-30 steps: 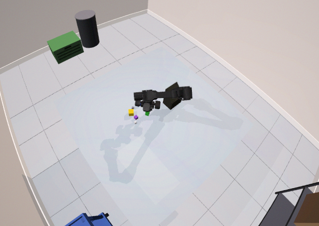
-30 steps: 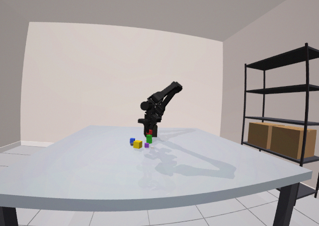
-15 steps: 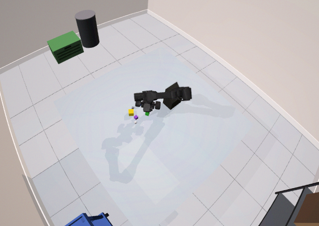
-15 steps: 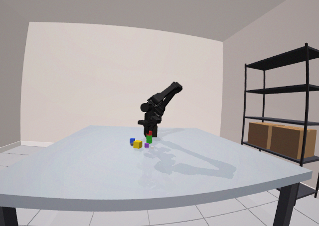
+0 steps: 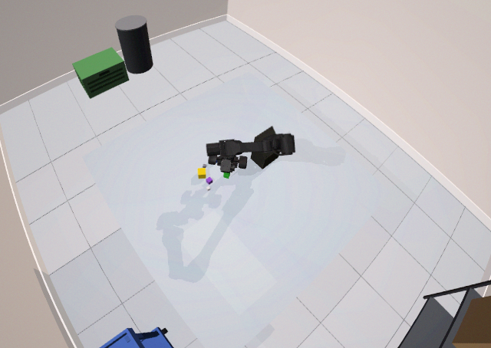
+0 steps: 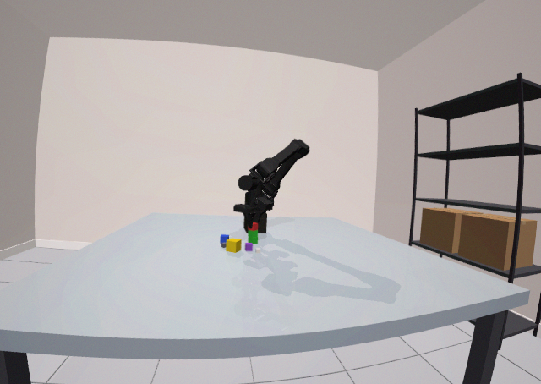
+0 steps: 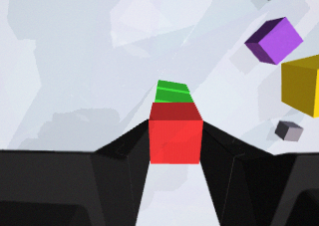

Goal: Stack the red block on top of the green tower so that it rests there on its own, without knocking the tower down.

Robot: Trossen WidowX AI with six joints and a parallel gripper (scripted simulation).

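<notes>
The red block is 10 mm above my gripper tip. Round my gripper tip: yellow cube: 110 mm ahead, 70 mm to the right, 40 mm below; then purple cube: 100 mm ahead, 50 mm below, 20 mm to the right; then blue cube: 110 mm to the right, 50 mm below, 10 mm ahead.
</notes>
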